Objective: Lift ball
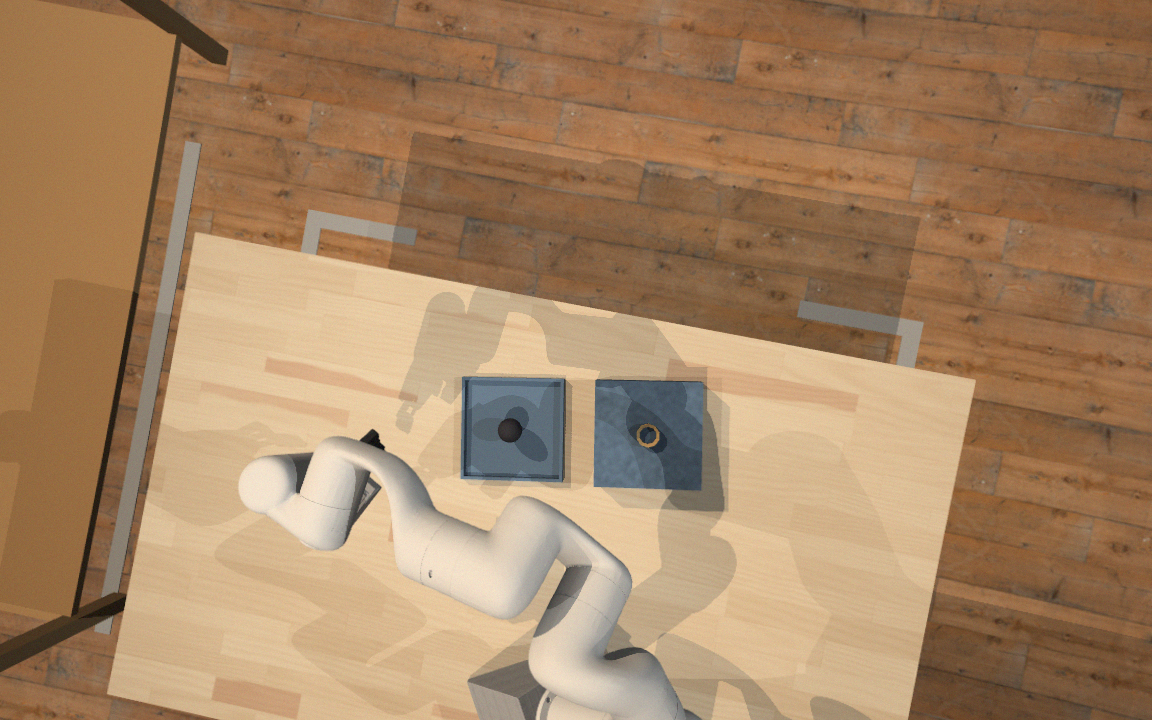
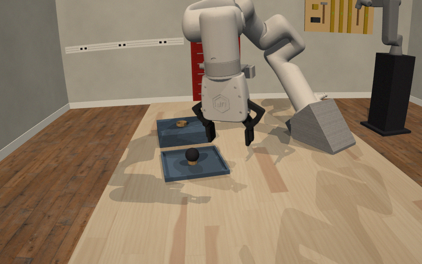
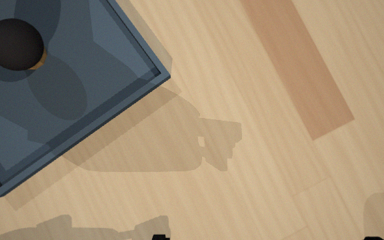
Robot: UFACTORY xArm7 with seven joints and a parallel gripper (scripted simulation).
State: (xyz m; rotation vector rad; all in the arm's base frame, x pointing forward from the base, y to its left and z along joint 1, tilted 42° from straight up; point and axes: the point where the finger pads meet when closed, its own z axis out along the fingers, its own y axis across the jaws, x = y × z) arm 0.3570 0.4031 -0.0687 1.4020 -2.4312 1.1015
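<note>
Right now the black ball is 7 cm ahead of my hand, 22 cm to the right of it and 14 cm below it. Round my hand: shallow blue tray: 7 cm ahead, 22 cm to the right, 16 cm below.
</note>
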